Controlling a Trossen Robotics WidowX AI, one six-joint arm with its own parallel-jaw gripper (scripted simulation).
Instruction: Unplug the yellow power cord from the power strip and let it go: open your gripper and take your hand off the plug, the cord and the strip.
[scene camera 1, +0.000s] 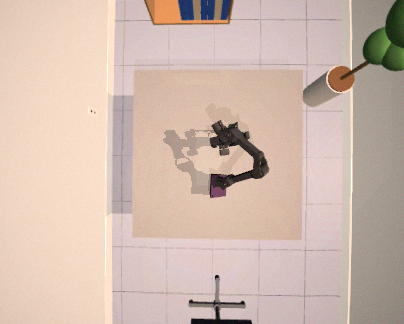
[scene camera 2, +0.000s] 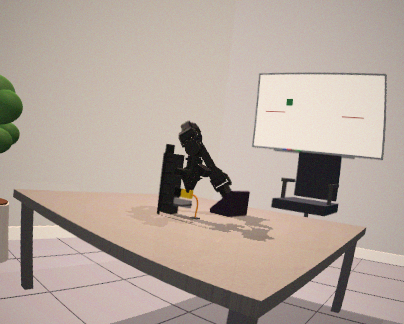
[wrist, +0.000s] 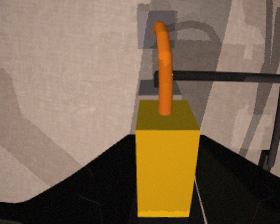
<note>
I see my gripper (scene camera 2: 189, 192).
My gripper is seen too in the wrist view (wrist: 165, 144).
</note>
